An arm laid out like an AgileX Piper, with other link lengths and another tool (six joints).
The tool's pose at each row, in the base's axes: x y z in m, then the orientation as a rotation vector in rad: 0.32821, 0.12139, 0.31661, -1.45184, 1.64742, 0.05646; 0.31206, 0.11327, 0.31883, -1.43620, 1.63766, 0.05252; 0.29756, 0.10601, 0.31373, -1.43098, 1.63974, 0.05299; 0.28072, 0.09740, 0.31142, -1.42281, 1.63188, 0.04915; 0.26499, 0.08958, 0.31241, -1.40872, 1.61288, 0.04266; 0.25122, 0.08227, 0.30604, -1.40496, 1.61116, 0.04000; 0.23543, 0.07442, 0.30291, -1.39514, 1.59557, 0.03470
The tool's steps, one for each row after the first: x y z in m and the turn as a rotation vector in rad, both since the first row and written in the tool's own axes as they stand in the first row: 0.00308, 0.00942, -0.01528, 0.01514, -0.01040, 0.00208; 0.01032, 0.02148, -0.02483, 0.01763, -0.01083, 0.00606; 0.01657, 0.03360, -0.03814, 0.02735, -0.01742, 0.00514; 0.02024, 0.04339, -0.05228, 0.04566, -0.03276, 0.00091; 0.02841, 0.05548, -0.06070, 0.05008, -0.03398, 0.00109; 0.03471, 0.06740, -0.07249, 0.06398, -0.04598, -0.00334
